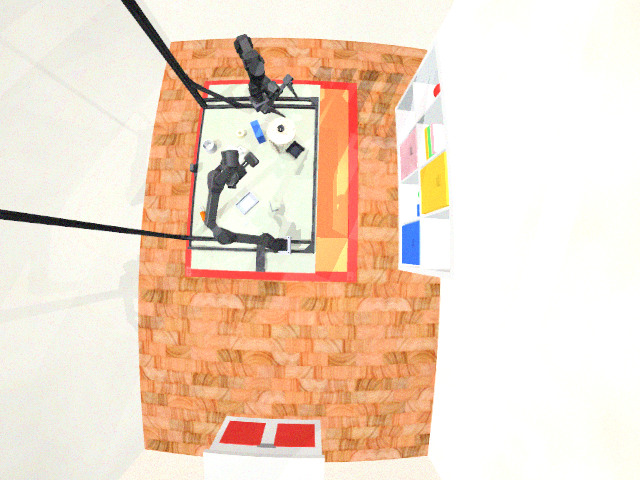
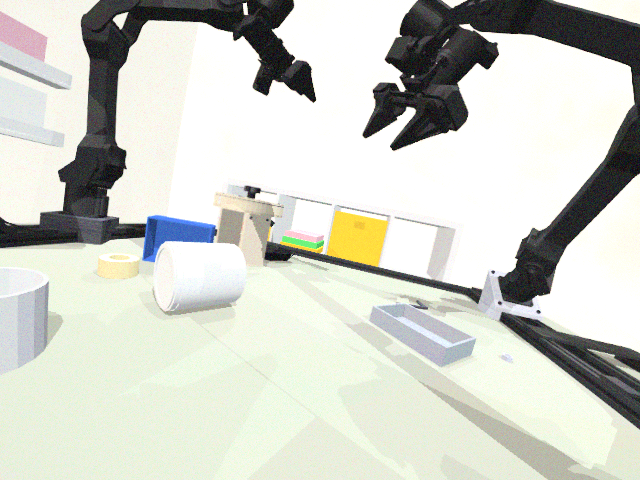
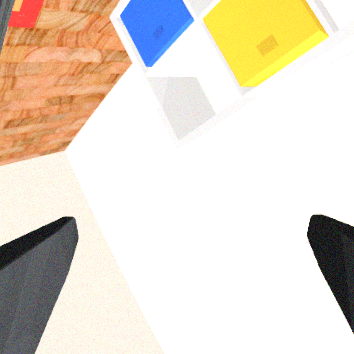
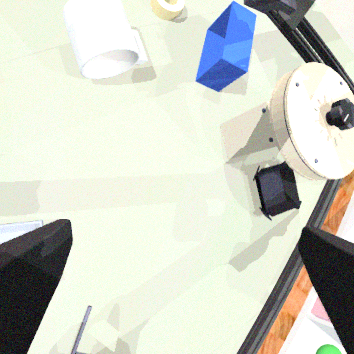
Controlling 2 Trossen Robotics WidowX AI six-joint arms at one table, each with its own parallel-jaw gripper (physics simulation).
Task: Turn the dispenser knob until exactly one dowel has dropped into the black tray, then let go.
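Frame: origin at the left arm's base, x back, y right, z up, level; metres.
Seen in the pictures: left gripper, between the fingertips: [image 1: 292, 108] [image 2: 308, 98] [image 3: 193, 226]; right gripper, between the fingertips: [image 1: 245, 167] [image 2: 376, 142] [image 4: 188, 234]; left arm's base, origin of its link: [image 1: 258, 98] [image 2: 84, 215]; right arm's base, origin of its link: [image 1: 283, 245] [image 2: 514, 291].
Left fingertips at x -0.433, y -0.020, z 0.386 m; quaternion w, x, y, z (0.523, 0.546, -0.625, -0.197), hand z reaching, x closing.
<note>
Offsets run from my left fingertips to a thing's top centre. "spot": to the spot under its first point.
The dispenser is a pale round drum {spot: dx +0.100, dy +0.096, dz -0.288 m} [image 1: 272, 136] [image 2: 240, 205] [image 4: 305, 130] on a stand, with a black knob {dx +0.104, dy +0.035, dz -0.258 m} [image 1: 280, 128] [image 2: 252, 191] [image 4: 341, 114] on top. The black tray {dx +0.019, dy +0.008, dz -0.409 m} [image 1: 295, 149] [image 2: 278, 252] [image 4: 277, 190] sits at its foot; its inside is dark and I make out no dowel in it. My left gripper [image 1: 290, 106] [image 2: 289, 96] [image 3: 193, 226] is open and empty, raised near the dispenser and apart from the knob. My right gripper [image 2: 379, 142] [image 4: 188, 234] is open and empty, high above the table and away from the dispenser.
A blue box {dx +0.233, dy +0.138, dz -0.353 m} [image 1: 257, 131] [image 2: 180, 235] [image 4: 227, 47] stands beside the dispenser. Near it are a tape roll {dx +0.305, dy +0.232, dz -0.408 m} [image 1: 240, 133] [image 2: 118, 266] [image 4: 167, 7] and a white mug {spot: dx +0.190, dy +0.370, dz -0.381 m} [image 2: 201, 276] [image 4: 100, 35] on its side. A grey tray {dx -0.100, dy +0.423, dz -0.408 m} [image 1: 247, 202] [image 2: 413, 335] and a thin rod {dx -0.197, dy +0.300, dz -0.428 m} [image 4: 82, 327] lie farther off.
</note>
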